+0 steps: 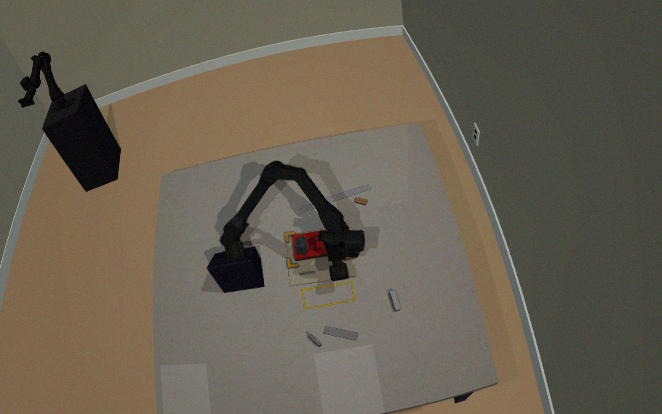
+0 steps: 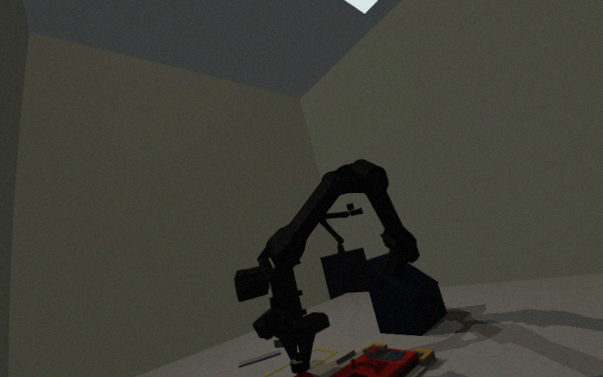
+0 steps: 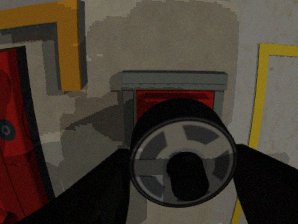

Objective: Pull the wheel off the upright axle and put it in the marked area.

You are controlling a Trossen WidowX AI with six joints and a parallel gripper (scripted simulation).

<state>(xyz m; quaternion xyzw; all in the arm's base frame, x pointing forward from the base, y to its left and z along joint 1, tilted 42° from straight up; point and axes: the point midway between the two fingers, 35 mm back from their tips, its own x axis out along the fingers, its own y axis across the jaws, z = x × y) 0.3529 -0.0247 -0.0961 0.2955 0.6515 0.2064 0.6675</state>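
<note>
The wheel is right at my gripper tip. Also, from my gripper tip: long grey strip: 80 mm ahead, 330 mm to the left, 40 mm below; grey stand: 40 mm behind, 100 mm to the left, 30 mm below; orange block: 170 mm ahead, 280 mm to the left, 40 mm below.
</note>
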